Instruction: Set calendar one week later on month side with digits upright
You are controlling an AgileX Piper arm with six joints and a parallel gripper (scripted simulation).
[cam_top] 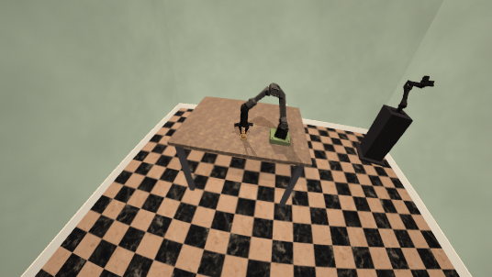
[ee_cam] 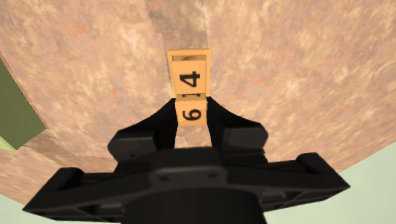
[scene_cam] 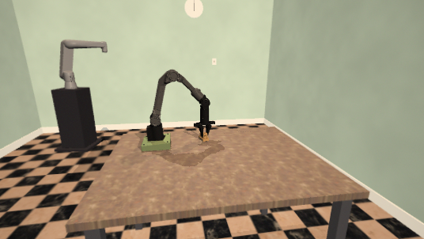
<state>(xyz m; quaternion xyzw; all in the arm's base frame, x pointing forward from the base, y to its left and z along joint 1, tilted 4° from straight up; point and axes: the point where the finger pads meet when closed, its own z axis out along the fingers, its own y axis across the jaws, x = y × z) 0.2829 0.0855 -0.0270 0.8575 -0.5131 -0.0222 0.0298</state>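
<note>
Now: the orange tray 3 cm below my hand, 1 cm to the left of it and 1 cm behind it.
</note>
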